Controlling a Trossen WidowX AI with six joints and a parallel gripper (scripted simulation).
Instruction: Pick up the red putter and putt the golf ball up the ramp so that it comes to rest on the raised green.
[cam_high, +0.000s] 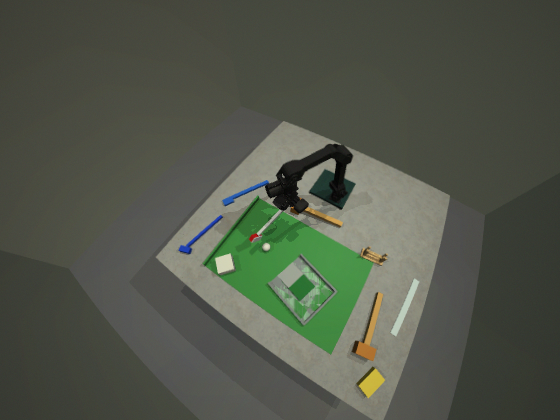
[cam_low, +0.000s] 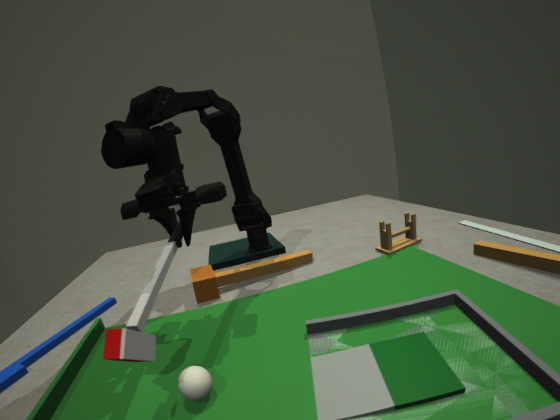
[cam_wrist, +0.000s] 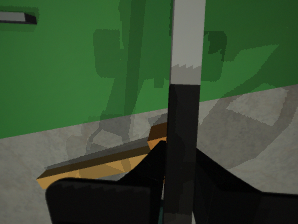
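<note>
My gripper tip is 120 mm short of the red putter, 20 mm to the left of it and 10 mm above it. From my gripper tip the other things lie so: green mat (230 mm ahead, 140 mm to the left, 140 mm below); then cream block (400 mm ahead, 120 mm to the right, 110 mm below); then white golf ball (210 mm ahead, 120 mm below).
</note>
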